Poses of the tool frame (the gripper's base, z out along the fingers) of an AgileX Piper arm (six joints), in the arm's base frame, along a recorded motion.
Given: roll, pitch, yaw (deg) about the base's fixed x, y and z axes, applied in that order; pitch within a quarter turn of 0, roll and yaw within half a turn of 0; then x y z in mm.
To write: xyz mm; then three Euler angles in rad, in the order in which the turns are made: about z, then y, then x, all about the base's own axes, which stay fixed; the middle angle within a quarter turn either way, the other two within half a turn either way. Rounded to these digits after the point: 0 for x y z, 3 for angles.
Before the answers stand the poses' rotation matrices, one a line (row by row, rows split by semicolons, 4 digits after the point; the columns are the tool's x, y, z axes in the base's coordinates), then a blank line. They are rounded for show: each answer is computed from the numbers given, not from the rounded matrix.
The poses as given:
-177.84 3.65 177.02 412 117 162
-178.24 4.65 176.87 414 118 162
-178.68 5.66 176.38 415 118 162
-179.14 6.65 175.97 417 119 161
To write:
-0.9966 0.0543 0.0616; 0.0519 0.9978 -0.0409; -0.0637 -0.0376 -0.9973
-0.9952 0.0571 0.0792; 0.0544 0.9979 -0.0351; -0.0811 -0.0306 -0.9962
-0.9931 0.0654 0.0969; 0.0628 0.9976 -0.0292; -0.0986 -0.0229 -0.9949
-0.9908 0.0720 0.1144; 0.0698 0.9973 -0.0231; -0.1158 -0.0149 -0.9932

412 117 162 -3.087 0.062 3.101
414 118 162 -3.084 0.079 3.106
415 118 162 -3.076 0.097 3.112
417 119 161 -3.069 0.115 3.118

